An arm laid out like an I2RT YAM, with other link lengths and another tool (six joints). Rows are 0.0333 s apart.
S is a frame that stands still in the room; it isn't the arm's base.
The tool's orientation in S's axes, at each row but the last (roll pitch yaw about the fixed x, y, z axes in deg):
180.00, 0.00, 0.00
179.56, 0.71, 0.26
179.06, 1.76, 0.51
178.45, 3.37, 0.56
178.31, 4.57, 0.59
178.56, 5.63, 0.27
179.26, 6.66, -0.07
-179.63, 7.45, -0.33
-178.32, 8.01, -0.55
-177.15, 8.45, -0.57
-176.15, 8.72, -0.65
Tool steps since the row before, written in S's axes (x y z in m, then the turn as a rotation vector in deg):
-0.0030, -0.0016, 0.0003, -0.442, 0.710, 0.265
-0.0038, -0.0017, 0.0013, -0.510, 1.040, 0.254
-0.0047, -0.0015, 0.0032, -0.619, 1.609, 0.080
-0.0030, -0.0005, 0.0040, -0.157, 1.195, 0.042
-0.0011, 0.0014, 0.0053, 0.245, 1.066, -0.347
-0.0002, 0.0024, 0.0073, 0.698, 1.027, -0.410
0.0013, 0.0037, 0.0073, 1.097, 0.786, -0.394
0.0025, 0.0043, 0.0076, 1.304, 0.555, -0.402
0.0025, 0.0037, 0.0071, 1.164, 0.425, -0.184
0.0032, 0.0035, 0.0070, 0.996, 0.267, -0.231
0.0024, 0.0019, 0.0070, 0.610, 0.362, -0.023
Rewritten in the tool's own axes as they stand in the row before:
-0.0030, 0.0016, -0.0003, -0.442, -0.710, -0.265
-0.0038, 0.0017, -0.0012, -0.508, -1.040, -0.256
-0.0048, 0.0015, -0.0030, -0.607, -1.613, -0.088
-0.0032, 0.0006, -0.0038, -0.148, -1.195, -0.066
-0.0015, -0.0013, -0.0052, 0.283, -1.073, 0.294
-0.0009, -0.0022, -0.0073, 0.740, -1.032, 0.313
0.0004, -0.0036, -0.0074, 1.134, -0.791, 0.254
0.0015, -0.0044, -0.0078, 1.342, -0.561, 0.234
0.0015, -0.0039, -0.0073, 1.174, -0.435, 0.033
0.0021, -0.0039, -0.0072, 1.016, -0.272, 0.096
0.0013, -0.0024, -0.0071, 0.602, -0.373, -0.044

